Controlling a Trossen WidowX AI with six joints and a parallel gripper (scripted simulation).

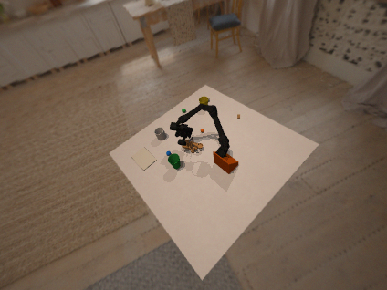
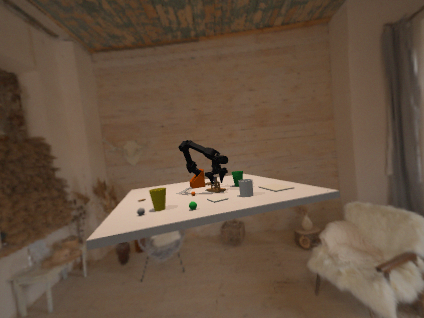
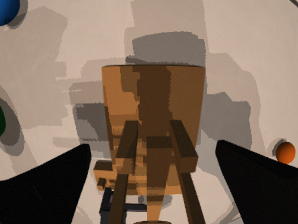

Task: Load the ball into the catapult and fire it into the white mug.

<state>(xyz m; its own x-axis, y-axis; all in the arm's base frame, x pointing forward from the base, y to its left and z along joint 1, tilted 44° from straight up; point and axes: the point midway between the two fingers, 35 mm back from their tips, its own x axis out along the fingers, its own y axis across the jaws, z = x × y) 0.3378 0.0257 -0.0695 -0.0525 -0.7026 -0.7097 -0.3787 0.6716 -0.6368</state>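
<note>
The orange ball lies 20 cm to the right of my gripper tip, 4 cm below it and 2 cm ahead of it. The rest, counted from my gripper tip: blue ball (18 cm to the left, 6 cm ahead, 4 cm below); then wooden catapult (6 cm behind, 2 cm to the right); then green mug (21 cm to the left, 8 cm behind, 3 cm below).
</note>
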